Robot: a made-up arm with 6 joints.
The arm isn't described. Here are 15 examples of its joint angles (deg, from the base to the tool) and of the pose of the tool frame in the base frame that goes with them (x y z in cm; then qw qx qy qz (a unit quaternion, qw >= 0)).
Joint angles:
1: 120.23 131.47 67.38 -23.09 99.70 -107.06
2: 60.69 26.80 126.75 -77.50 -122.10 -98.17
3: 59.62 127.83 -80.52 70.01 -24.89 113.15
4: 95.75 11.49 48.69 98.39 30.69 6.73
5: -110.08 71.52 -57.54 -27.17 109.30 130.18
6: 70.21 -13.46 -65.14 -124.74 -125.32 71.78
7: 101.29 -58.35 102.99 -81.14 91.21 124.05
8: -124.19 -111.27 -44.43 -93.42 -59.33 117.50
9: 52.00 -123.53 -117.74 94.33 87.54 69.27
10: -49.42 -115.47 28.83 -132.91 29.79 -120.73
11: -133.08 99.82 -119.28 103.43 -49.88 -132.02
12: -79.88 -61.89 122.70 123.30 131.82 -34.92
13: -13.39 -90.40 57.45 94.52 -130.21 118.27
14: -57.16 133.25 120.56 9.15 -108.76 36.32
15: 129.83 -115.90 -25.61 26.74 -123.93 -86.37
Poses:
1: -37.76 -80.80 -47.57 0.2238 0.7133 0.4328 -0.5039
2: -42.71 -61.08 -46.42 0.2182 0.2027 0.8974 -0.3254
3: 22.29 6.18 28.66 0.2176 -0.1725 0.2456 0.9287
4: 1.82 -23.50 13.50 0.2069 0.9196 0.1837 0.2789
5: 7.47 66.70 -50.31 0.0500 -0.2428 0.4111 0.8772
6: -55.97 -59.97 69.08 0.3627 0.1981 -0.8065 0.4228
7: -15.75 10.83 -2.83 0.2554 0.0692 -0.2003 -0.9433
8: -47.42 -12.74 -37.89 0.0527 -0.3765 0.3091 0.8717
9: -50.84 10.26 -7.21 0.0955 -0.3552 0.2234 0.9027
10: 14.68 14.98 34.26 0.2837 0.1412 -0.4616 0.8286
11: 6.74 35.47 7.54 0.4025 0.0786 -0.1620 -0.8975
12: 20.04 -3.61 5.56 0.4410 -0.6907 0.5315 -0.2143
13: -0.06 -9.78 15.40 0.4375 0.0786 0.4628 -0.7669
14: 10.45 62.21 54.68 0.6185 0.3190 0.5976 0.3982
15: -44.62 -7.31 62.01 0.5787 -0.2431 -0.2710 0.7298
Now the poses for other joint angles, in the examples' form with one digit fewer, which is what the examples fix.
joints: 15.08 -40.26 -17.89 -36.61 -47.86 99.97
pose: -28.0 21.4 65.7 0.518 0.511 -0.499 0.471
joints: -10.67 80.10 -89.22 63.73 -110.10 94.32
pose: 7.2 19.6 60.6 0.226 0.086 -0.805 -0.542
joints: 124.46 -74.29 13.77 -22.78 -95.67 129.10
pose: -22.6 -51.8 31.0 0.197 0.251 -0.943 0.096
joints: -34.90 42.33 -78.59 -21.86 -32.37 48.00
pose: 22.3 37.2 77.9 0.828 0.475 -0.134 -0.267
